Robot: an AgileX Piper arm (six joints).
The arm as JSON. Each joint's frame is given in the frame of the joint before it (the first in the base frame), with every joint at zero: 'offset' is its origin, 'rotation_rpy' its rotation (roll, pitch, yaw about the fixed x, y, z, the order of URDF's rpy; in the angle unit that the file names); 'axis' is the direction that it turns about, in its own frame. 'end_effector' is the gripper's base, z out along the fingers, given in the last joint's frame.
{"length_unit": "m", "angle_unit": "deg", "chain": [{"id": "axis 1", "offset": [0.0, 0.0, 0.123], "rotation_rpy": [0.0, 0.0, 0.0], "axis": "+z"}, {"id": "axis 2", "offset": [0.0, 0.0, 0.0], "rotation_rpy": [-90.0, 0.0, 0.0], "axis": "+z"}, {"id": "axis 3", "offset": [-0.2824, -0.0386, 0.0], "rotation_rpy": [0.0, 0.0, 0.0], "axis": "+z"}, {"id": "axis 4", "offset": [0.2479, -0.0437, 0.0], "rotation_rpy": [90.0, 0.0, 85.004], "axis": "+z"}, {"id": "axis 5", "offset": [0.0, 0.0, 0.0], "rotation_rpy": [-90.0, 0.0, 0.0], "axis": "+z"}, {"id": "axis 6", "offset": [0.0, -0.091, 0.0], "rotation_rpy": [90.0, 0.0, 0.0], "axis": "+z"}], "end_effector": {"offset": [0.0, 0.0, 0.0], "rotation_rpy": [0.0, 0.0, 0.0]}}
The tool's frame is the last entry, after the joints.
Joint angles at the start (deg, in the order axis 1, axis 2, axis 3, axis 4, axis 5, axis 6):
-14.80 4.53 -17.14 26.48 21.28 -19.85
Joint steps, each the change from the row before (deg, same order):
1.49 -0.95 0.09 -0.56 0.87 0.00
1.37 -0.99 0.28 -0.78 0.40 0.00
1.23 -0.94 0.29 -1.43 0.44 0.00
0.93 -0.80 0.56 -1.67 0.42 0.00
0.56 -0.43 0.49 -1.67 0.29 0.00
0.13 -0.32 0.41 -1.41 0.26 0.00
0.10 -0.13 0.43 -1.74 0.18 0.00
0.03 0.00 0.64 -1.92 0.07 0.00
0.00 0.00 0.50 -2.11 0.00 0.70
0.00 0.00 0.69 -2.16 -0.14 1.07
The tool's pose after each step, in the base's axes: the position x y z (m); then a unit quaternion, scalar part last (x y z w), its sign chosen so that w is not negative. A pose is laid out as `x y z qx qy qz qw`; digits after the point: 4 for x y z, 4 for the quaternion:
0.0435 0.0051 0.2768 0.0530 0.7151 0.0051 0.6970
0.0413 0.0064 0.2752 0.0398 0.7146 0.0076 0.6983
0.0391 0.0071 0.2732 0.0253 0.7152 0.0043 0.6985
0.0379 0.0072 0.2696 0.0125 0.7179 -0.0024 0.6960
0.0376 0.0068 0.2664 0.0027 0.7214 -0.0116 0.6924
0.0375 0.0062 0.2636 -0.0034 0.7245 -0.0213 0.6889
0.0379 0.0052 0.2607 -0.0102 0.7285 -0.0338 0.6841
0.0388 0.0038 0.2567 -0.0168 0.7338 -0.0479 0.6775
0.0396 0.0024 0.2536 -0.0195 0.7379 -0.0598 0.6720
0.0405 0.0008 0.2496 -0.0199 0.7421 -0.0700 0.6663

